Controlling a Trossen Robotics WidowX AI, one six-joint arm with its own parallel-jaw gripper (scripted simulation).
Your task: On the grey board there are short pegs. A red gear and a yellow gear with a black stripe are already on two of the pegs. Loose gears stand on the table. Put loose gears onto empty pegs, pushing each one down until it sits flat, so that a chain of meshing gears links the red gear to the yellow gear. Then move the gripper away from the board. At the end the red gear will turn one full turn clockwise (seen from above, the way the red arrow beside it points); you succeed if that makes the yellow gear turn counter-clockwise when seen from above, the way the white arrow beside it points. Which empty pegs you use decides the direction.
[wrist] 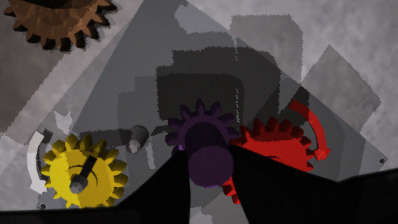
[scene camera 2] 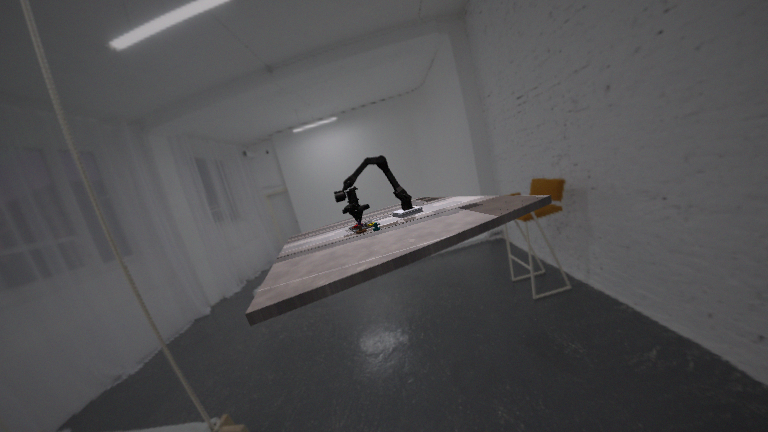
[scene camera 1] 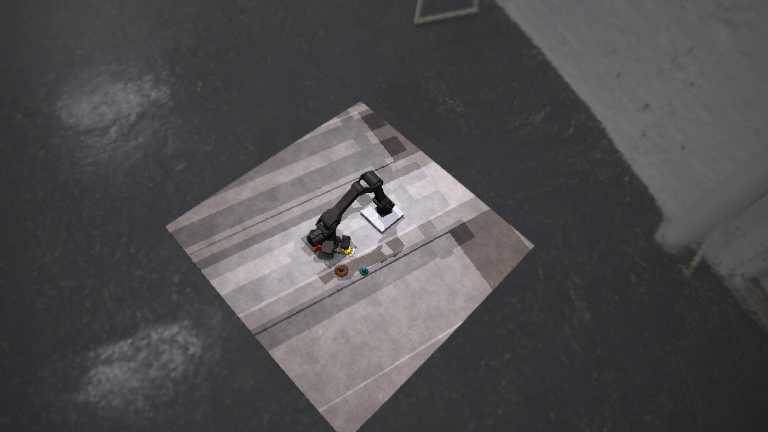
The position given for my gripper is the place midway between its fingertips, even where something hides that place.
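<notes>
Purple gear: held by my gripper (wrist: 207,156). A yellow gear (wrist: 66,159) and a red gear (wrist: 282,143) are visible as well.
</notes>
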